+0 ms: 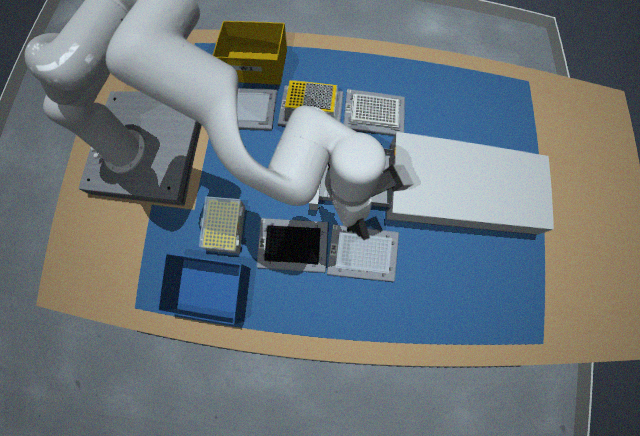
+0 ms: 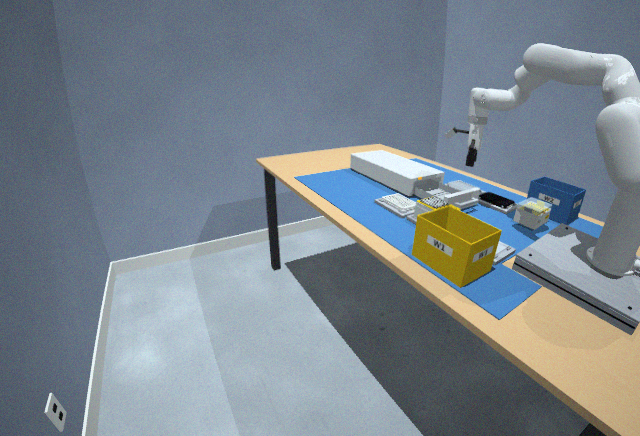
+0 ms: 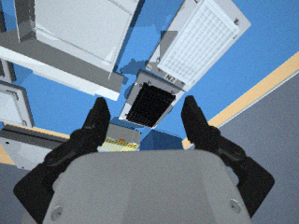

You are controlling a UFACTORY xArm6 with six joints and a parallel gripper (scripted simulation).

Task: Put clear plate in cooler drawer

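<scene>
The clear plate is 140 mm below my hand, 80 mm to the right of it and 50 mm ahead of it. From my hand the other things lie so: black plate: 140 mm below, 120 mm behind, 50 mm to the right; then cooler drawer: 130 mm below, 110 mm to the left, 60 mm ahead; then grey work nest N2: 150 mm below, 80 mm to the right, 50 mm ahead.
</scene>
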